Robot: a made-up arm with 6 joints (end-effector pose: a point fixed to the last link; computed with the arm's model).
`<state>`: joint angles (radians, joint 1 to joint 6).
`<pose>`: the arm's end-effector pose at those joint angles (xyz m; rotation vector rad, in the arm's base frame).
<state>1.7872 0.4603 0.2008 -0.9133 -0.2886 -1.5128</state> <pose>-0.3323 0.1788 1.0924 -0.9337 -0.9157 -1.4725</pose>
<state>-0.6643 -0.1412 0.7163 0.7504 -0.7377 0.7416</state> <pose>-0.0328 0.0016 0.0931 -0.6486 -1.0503 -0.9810</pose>
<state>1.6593 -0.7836 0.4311 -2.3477 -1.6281 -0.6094</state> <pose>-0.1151 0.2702 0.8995 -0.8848 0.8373 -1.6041</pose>
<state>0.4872 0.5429 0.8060 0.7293 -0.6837 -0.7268</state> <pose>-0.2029 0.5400 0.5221 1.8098 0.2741 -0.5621</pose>
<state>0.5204 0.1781 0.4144 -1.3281 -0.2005 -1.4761</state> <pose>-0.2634 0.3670 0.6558 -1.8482 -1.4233 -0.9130</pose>
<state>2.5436 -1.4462 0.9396 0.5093 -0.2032 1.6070</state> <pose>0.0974 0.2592 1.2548 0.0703 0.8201 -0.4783</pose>
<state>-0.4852 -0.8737 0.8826 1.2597 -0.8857 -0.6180</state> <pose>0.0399 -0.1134 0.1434 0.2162 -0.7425 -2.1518</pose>
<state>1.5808 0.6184 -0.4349 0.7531 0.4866 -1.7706</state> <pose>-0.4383 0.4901 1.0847 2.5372 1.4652 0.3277</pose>
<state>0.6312 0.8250 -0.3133 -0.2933 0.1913 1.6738</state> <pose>-0.4740 0.5171 0.5883 0.5429 -0.8318 -0.6652</pose>
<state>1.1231 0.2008 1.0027 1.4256 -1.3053 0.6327</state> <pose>-0.0575 0.5207 0.7713 0.8541 0.0579 -1.5138</pose>
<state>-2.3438 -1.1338 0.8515 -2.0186 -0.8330 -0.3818</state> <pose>-0.0311 -0.3287 0.7377 0.4898 0.2508 -0.0713</pose>
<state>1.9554 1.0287 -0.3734 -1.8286 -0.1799 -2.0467</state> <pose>-0.3451 0.2460 0.9773 1.0732 -0.8321 -1.4998</pose>
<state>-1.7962 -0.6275 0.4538 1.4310 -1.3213 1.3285</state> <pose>-0.0467 -0.6388 0.5450 -2.5356 -1.1649 -1.0615</pose>
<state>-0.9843 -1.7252 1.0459 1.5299 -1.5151 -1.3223</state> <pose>-0.0679 -0.4821 0.3827 -1.2521 1.8668 2.1881</pose>
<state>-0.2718 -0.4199 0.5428 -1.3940 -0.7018 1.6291</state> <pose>-0.1018 0.2563 0.4207 1.0083 -0.7433 -1.1671</pose>
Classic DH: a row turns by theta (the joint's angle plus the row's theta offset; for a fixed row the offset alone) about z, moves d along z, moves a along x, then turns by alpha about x. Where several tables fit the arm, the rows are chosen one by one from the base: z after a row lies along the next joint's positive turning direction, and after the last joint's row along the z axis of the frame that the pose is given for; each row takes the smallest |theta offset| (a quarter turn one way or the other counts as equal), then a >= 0, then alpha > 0; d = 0 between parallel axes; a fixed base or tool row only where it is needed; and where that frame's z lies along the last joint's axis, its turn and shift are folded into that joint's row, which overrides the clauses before.
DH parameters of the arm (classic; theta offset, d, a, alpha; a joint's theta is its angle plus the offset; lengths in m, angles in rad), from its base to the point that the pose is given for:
base (fixed): -1.5708 0.706 0.013 -1.5708
joint 1: 0.5598 -0.1695 0.1504 1.5803
joint 2: 1.1295 -0.3941 -0.1643 1.4303
joint 3: -1.5645 -0.1698 0.0814 1.2597
joint 4: -0.5962 0.0916 0.1097 -0.6718
joint 5: -0.0664 -0.1763 0.0189 0.5422
joint 6: -1.2674 -0.0011 0.0198 1.1789
tool (fixed): -2.7697 0.0002 0 0

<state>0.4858 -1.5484 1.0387 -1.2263 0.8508 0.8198</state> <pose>0.1859 0.2726 0.4285 -0.7040 -0.6437 -2.7321</pose>
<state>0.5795 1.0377 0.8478 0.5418 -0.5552 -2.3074</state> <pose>-0.3261 0.5150 0.5344 1.9157 1.7607 1.1146</pose>
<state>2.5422 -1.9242 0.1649 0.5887 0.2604 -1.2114</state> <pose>0.1146 0.2677 1.3181 -0.0159 -2.6077 1.0475</pose>
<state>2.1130 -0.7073 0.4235 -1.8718 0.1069 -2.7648</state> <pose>-0.0512 0.0818 1.0368 0.3112 0.9791 -1.1460</pose>
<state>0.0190 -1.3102 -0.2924 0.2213 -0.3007 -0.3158</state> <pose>0.1906 0.3050 0.2292 1.1012 0.8196 -2.6302</pose>
